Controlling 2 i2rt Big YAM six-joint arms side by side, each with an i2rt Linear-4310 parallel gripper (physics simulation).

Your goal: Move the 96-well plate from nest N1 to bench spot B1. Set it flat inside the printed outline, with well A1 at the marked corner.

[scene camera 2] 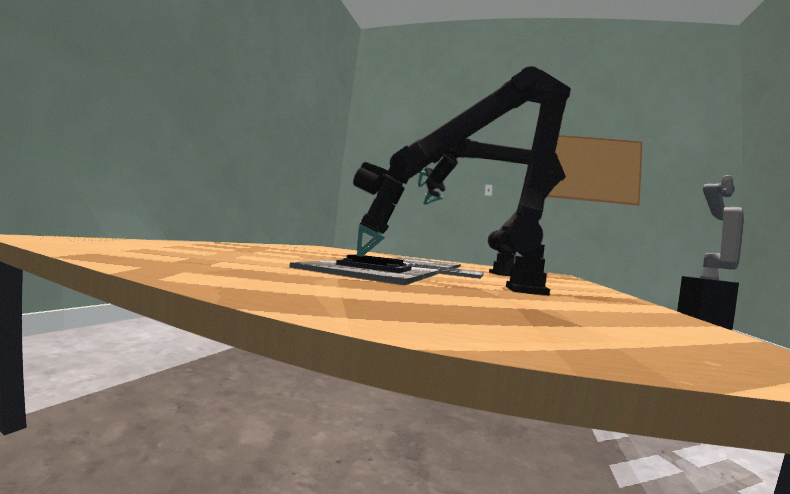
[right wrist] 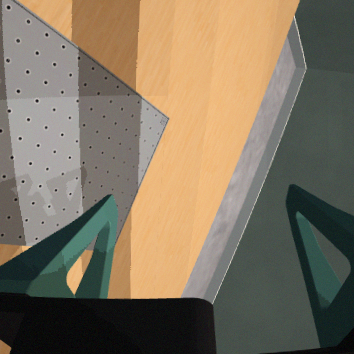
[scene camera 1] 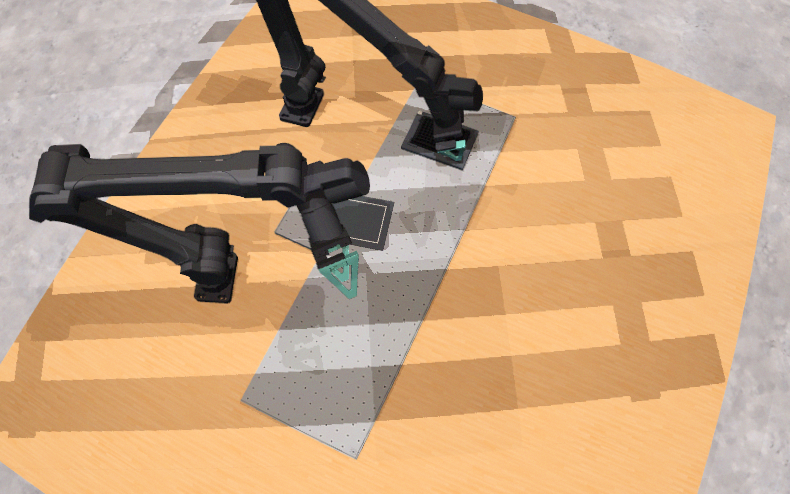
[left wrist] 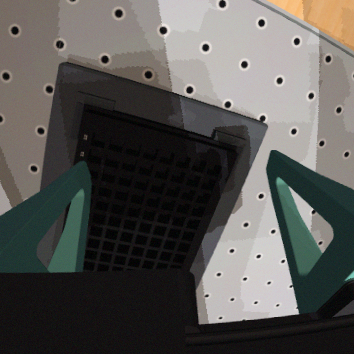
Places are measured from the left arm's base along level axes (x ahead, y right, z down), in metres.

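Pixels of known places: left gripper, fingertip midpoint: (scene camera 2: 359, 253) (scene camera 1: 458, 144) (left wrist: 178, 163); right gripper, fingertip midpoint: (scene camera 2: 421, 195) (right wrist: 200, 197) (scene camera 1: 349, 288); left arm's base at its link origin: (scene camera 2: 526, 290) (scene camera 1: 302, 106); right arm's base at its link origin: (scene camera 2: 503, 274) (scene camera 1: 217, 277).
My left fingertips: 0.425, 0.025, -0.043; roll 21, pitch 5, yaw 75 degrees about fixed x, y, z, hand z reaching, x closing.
For each thing: its top centre in the pictures, then the offset to it from my left fingertips, as dx, dy, dz. "spot": a spot on its surface instead. Level surfaces: height alone.
- black 96-well plate at its top centre: (left wrist: 135, 232) (scene camera 1: 440, 135) (scene camera 2: 375, 257) -0.048, -0.015, +0.003
- dark nest N1 at its top centre: (left wrist: 135, 225) (scene camera 1: 440, 137) (scene camera 2: 375, 260) -0.048, -0.015, +0.012
- spot B1 at a spot on its surface: (scene camera 1: 364, 221) spot: -0.158, +0.253, +0.028
- wooden table at its surface level: dz +0.043
The black 96-well plate (scene camera 1: 423, 130) (left wrist: 145, 200) sits in the dark nest N1 (scene camera 1: 411, 145) (left wrist: 140, 90) at the upper right of scene camera 1. My left gripper (scene camera 1: 455, 152) (scene camera 2: 361, 253) (left wrist: 178, 163) is open and low over the plate; in the left wrist view one finger overlaps the plate's left edge and the other is right of the nest. The plate's near end is hidden there. The dark pad of spot B1 (scene camera 1: 364, 221) with its pale outline is partly hidden by the right arm. My right gripper (scene camera 1: 348, 285) (scene camera 2: 428, 189) (right wrist: 200, 197) is open and empty, raised above the perforated board.
The perforated grey board (scene camera 1: 349, 349) (scene camera 2: 401, 279) (left wrist: 240, 30) (right wrist: 45, 110) lies across the wooden table (scene camera 1: 553, 326) (scene camera 2: 466, 332) (right wrist: 170, 165). The right arm reaches over the B1 pad. The arm bases stand at the left of the board in scene camera 1.
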